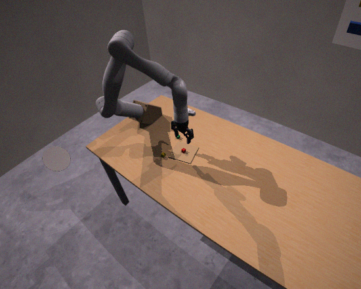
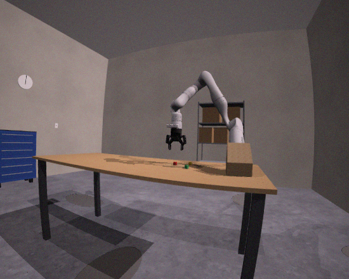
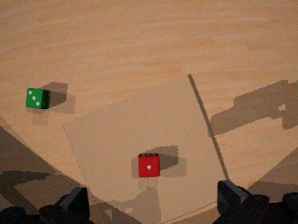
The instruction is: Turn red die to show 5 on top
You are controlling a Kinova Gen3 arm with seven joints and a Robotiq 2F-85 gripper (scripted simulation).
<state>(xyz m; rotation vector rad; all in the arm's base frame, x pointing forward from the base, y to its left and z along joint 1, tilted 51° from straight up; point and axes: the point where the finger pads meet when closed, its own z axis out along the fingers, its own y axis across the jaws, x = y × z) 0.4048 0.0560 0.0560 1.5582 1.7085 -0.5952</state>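
The red die is 100 mm below my hand. Round my hand: tan mat (110 mm below); yellow die (70 mm behind, 100 mm to the right, 100 mm below); green die (110 mm behind, 80 mm to the left, 100 mm below).
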